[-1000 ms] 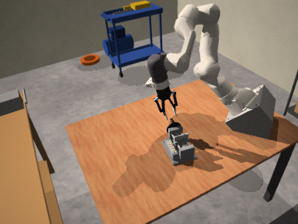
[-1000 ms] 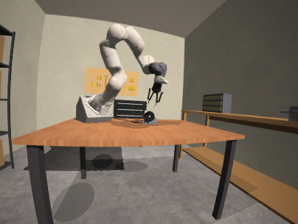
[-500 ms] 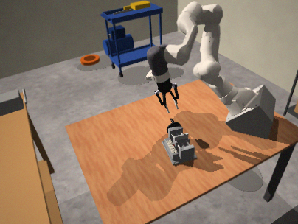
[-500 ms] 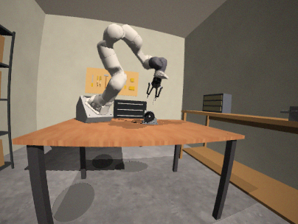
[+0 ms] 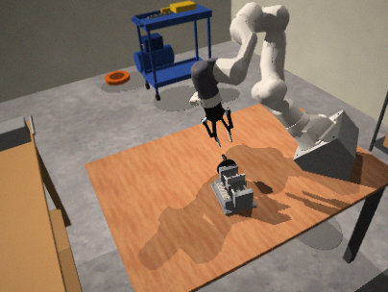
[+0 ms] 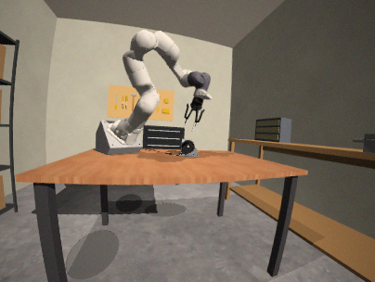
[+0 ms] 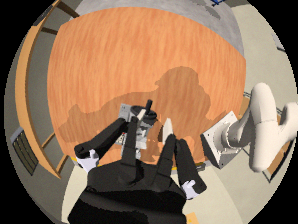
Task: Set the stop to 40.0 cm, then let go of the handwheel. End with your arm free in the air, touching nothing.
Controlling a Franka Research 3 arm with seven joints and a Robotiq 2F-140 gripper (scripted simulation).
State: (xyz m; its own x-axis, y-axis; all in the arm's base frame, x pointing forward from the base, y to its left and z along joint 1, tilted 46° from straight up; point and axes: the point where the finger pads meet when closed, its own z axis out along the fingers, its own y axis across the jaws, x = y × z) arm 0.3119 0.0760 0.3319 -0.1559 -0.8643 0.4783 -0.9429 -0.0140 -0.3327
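Now: hand 12 cm above the handwheel and 2 cm to the right of it.
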